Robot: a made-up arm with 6 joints. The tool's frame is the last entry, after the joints.
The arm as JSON. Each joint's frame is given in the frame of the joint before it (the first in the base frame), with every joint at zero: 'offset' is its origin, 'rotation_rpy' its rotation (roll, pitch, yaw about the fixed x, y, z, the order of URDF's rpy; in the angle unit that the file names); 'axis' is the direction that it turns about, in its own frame. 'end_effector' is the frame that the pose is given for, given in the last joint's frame.
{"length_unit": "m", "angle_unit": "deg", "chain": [
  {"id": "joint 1", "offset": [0.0, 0.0, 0.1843], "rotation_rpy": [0.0, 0.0, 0.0], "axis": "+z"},
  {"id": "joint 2", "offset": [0.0, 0.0, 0.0], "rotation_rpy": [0.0, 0.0, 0.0], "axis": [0.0, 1.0, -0.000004]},
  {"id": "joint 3", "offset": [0.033, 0.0, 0.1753], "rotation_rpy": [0.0, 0.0, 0.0], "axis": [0.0, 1.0, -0.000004]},
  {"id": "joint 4", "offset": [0.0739, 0.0, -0.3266], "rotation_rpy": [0.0, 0.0, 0.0], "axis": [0.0, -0.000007, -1.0]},
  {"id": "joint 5", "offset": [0.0, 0.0, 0.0], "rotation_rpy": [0.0, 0.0, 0.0], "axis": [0.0, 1.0, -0.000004]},
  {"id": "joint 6", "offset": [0.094, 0.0, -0.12], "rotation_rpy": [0.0, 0.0, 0.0], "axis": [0.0, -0.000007, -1.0]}
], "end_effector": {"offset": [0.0, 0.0, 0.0], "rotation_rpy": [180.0, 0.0, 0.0]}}
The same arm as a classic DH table. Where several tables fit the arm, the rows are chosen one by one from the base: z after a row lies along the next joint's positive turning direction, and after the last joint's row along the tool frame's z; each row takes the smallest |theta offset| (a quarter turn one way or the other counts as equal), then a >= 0, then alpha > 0; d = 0 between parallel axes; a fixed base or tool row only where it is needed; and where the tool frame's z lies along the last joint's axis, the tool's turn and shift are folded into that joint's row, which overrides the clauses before.
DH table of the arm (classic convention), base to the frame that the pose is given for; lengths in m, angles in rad. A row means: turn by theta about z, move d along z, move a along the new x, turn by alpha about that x. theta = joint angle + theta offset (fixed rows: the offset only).
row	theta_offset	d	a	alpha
joint 1	0.0000	0.1843	0.0000	-1.5708
joint 2	-1.3847	0.0000	0.1784	0.0000
joint 3	1.3847	0.0000	0.0739	-1.5708
joint 4	0.0000	0.3266	0.0000	1.5708
joint 5	0.0000	0.0000	0.0940	-1.5708
joint 6	0.0000	0.1200	0.0000	0.0000

